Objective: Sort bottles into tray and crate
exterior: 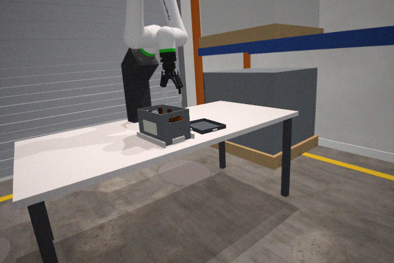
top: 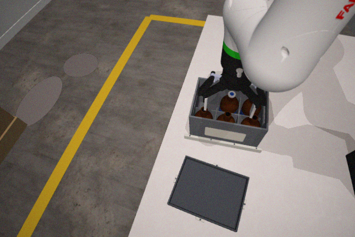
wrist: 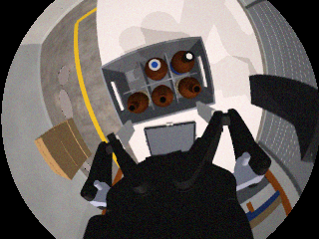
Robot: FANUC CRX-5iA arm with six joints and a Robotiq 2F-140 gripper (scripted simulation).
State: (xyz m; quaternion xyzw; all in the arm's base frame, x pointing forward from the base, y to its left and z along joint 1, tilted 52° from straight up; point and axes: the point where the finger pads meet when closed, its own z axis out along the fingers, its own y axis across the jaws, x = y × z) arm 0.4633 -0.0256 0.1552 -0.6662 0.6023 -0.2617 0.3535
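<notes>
Right now my hand is 1 cm short of the grey crate, 7 cm to the left of it and 15 cm above it. The rest, counted from my hand: flat tray 3 cm behind, 22 cm to the left, 22 cm below.
</notes>
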